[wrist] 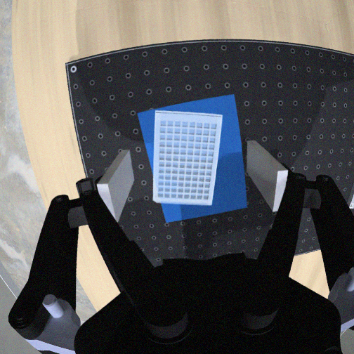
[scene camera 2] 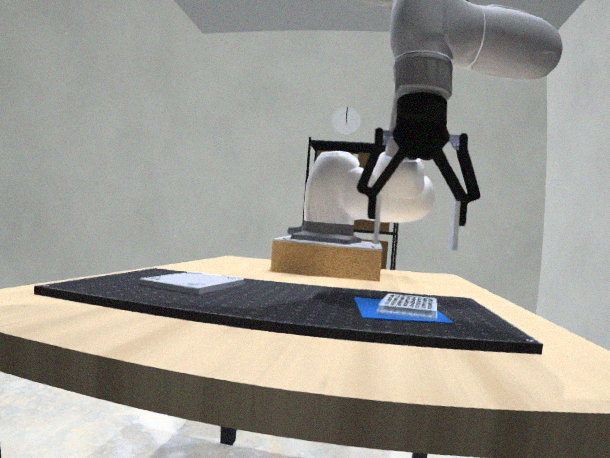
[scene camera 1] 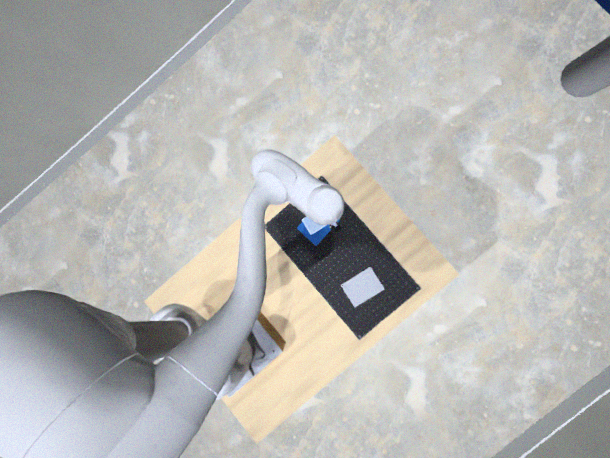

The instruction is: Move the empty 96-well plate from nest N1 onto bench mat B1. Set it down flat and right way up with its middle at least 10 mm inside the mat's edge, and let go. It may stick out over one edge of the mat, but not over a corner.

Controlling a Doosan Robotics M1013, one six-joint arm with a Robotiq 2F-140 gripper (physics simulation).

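Places are measured from the arm's base along level axes (x back, y right, z up), in millimetres.
Where they show: gripper, fingertip midpoint: (scene camera 2: 414, 247); arm's base, origin of the base link: (scene camera 2: 327, 240).
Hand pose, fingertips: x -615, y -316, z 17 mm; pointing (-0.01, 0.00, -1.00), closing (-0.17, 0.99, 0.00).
Things, the pixels of their top centre, and the offset from my fingertips. Level surfaces: height alone.
- white 96-well plate, middle of its top: (scene camera 2: 409, 301) (scene camera 1: 317, 220) dx +32, dy +2, dz -85 mm
- blue bench mat, its level: dz -99 mm
- light grey nest, middle of its top: (scene camera 2: 194, 277) (scene camera 1: 362, 287) dx +7, dy +375, dz -86 mm
- black perforated board, its level: dz -101 mm
- wooden table, its level: dz -114 mm
The white 96-well plate (scene camera 1: 311, 225) (scene camera 2: 407, 306) (wrist: 187, 157) lies flat, wells up, on the blue bench mat (scene camera 1: 316, 237) (scene camera 2: 367, 309) (wrist: 231, 150). It is turned slightly relative to the mat. In the wrist view its lower left corner appears to stick out a little over the mat's left edge, with more blue showing on the right. My gripper (scene camera 2: 415, 244) (wrist: 189, 160) is open and empty, raised above the plate, one finger to each side of it and apart from it. The light grey nest (scene camera 1: 362, 287) (scene camera 2: 192, 281) bears no plate. The arm partly hides the plate in scene camera 1.
Mat and nest are on a black perforated board (scene camera 1: 390, 260) (scene camera 2: 280, 312) (wrist: 280, 75) on the wooden table (scene camera 1: 320, 325) (scene camera 2: 300, 360) (wrist: 165, 22). The arm's base stands on a brown block (scene camera 2: 325, 260) behind the board. A dark shelf frame stands behind the base.
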